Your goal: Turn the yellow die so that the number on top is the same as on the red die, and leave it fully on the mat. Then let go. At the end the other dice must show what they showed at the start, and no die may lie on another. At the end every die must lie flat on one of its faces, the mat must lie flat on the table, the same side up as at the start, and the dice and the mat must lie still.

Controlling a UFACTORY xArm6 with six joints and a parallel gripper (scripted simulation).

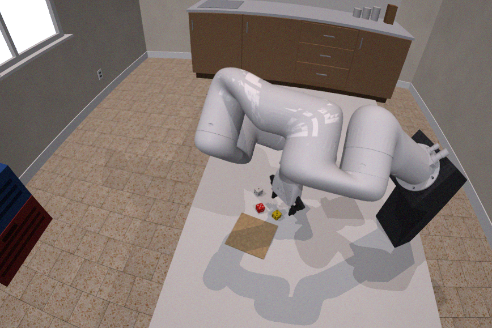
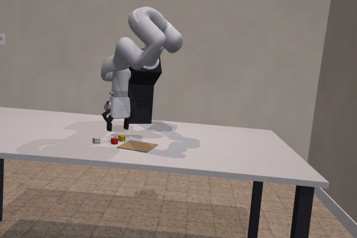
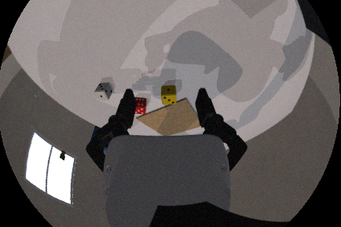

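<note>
The yellow die is 40 mm below my hand, 30 mm to the left of it and 20 mm ahead of it. Round my hand: red die (80 mm ahead, 40 mm below, 10 mm to the left); then mat (120 mm to the left, 90 mm ahead, 50 mm below); then white die (100 mm ahead, 70 mm to the right, 40 mm below).
</note>
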